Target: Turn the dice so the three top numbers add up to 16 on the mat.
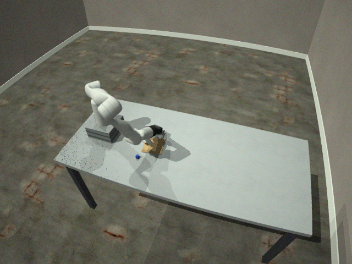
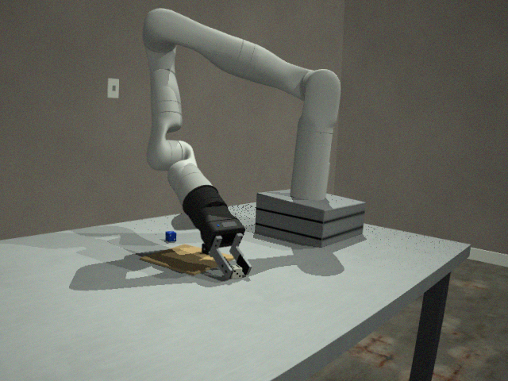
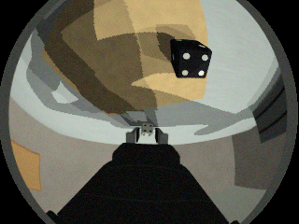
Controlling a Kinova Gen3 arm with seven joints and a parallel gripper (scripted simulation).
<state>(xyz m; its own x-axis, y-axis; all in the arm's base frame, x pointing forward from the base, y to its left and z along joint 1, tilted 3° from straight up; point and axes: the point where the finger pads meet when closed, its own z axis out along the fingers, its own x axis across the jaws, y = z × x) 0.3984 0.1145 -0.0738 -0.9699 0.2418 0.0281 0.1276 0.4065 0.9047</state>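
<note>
Right now the white die is 1 cm below my hand. Round my hand: tan mat (13 cm to the right, 2 cm below, 1 cm behind); blue die (26 cm to the right, 7 cm behind, 1 cm below); black die (13 cm to the right, 6 cm behind, 1 cm below).
</note>
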